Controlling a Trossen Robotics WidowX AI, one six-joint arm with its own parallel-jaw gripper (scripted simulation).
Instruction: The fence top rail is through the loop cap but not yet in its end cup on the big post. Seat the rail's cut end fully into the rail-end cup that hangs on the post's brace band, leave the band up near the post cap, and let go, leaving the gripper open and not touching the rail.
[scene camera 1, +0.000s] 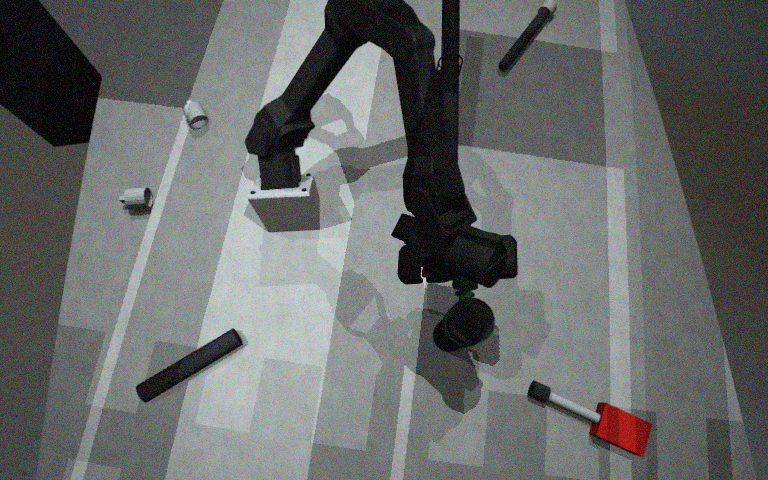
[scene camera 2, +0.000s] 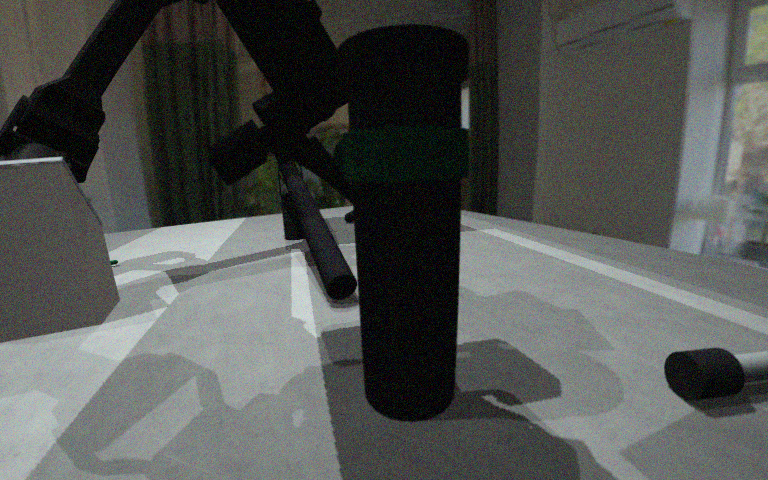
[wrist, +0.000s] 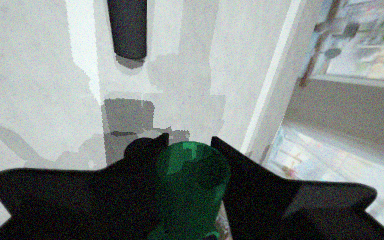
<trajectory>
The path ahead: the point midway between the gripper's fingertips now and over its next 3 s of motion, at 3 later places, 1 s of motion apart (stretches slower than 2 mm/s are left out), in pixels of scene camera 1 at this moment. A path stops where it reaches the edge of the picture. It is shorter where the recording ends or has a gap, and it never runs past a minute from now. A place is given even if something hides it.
My gripper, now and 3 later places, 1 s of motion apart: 471, 274; 468, 272; 473, 199; 464, 159
</trajectory>
